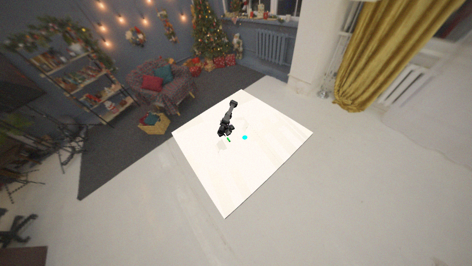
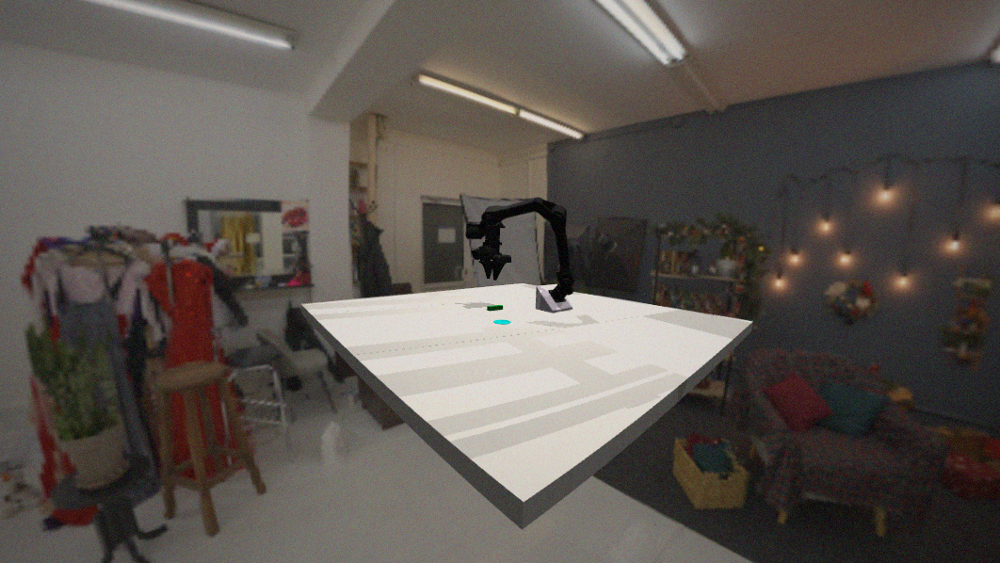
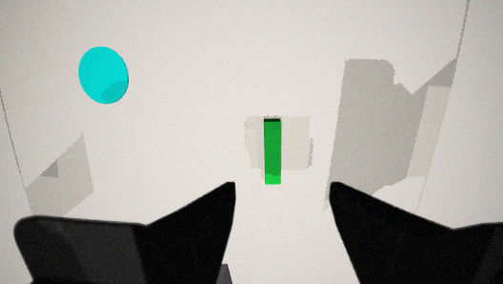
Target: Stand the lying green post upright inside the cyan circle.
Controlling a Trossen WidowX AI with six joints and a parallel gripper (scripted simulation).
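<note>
Now: the green post 12 cm below my gripper tip and 2 cm behind it. The rest, counted from my gripper tip: cyan circle: 17 cm to the left, 12 cm below, 8 cm ahead.
</note>
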